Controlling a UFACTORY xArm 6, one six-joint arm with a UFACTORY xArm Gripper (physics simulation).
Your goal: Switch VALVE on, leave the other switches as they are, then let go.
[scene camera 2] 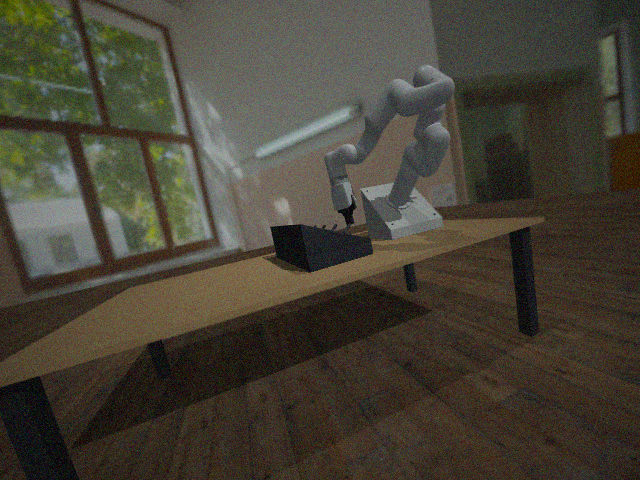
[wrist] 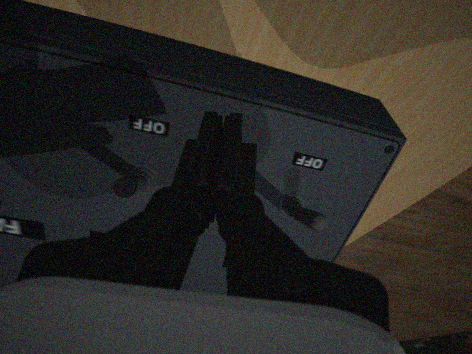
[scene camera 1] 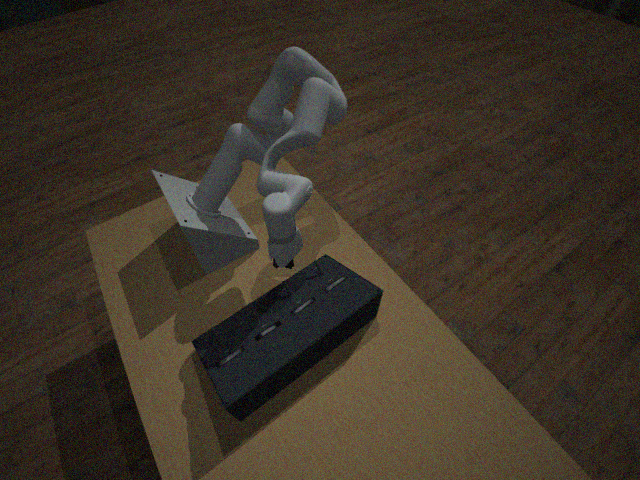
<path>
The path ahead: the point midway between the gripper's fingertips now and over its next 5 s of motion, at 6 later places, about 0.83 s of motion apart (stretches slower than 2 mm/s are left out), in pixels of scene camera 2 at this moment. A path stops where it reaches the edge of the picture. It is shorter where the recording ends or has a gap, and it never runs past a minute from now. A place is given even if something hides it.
The gripper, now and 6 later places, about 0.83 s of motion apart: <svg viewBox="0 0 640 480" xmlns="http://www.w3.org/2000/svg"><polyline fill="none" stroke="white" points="350,224 352,231 350,224 341,230 344,228 337,220 355,217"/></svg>
</path>
